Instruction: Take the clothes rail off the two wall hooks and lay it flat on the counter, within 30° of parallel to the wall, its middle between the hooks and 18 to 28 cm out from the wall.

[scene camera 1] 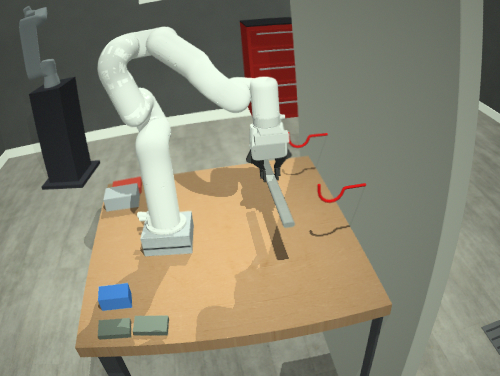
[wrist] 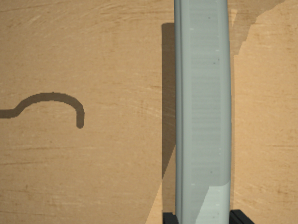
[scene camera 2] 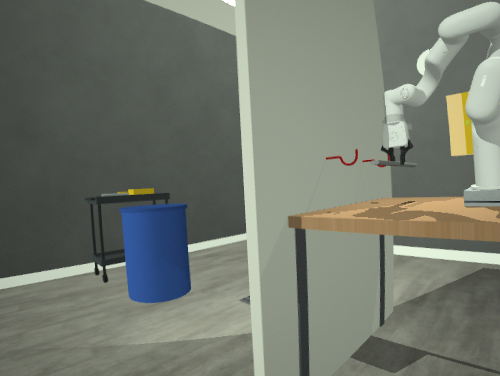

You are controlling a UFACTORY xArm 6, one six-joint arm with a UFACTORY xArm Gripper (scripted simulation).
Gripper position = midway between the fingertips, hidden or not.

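Clothes rail (scene camera 1: 286, 218), in the wrist view (wrist: 202, 49). Blue block (scene camera 1: 119, 296); out of frame in the wrist view; out of frame in scene camera 2. The gripper (scene camera 1: 270, 179), in scene camera 2 (scene camera 2: 397, 165).
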